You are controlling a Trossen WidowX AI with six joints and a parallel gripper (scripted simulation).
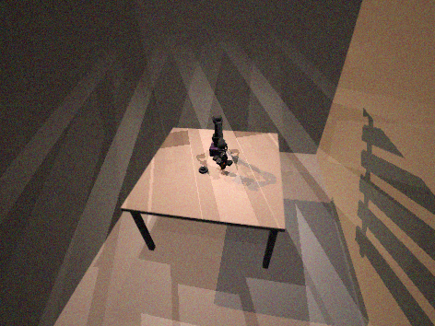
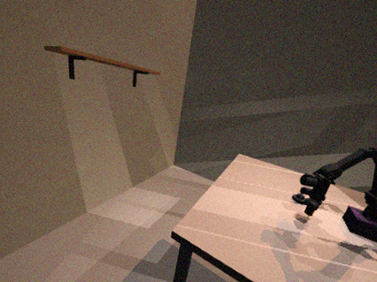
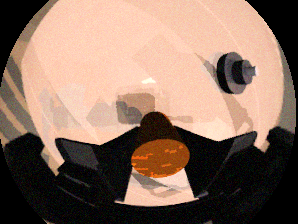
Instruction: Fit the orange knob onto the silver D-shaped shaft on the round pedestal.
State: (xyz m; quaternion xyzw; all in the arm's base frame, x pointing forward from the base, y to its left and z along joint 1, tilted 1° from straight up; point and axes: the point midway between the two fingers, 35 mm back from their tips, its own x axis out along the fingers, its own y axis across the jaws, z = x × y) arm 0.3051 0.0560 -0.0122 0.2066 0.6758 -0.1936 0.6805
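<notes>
Now: gripper tip 10 mm past the round dark pedestal, 190 mm to the left of it and 10 mm above it. Round my gripper tip: orange knob: 30 mm above.
</notes>
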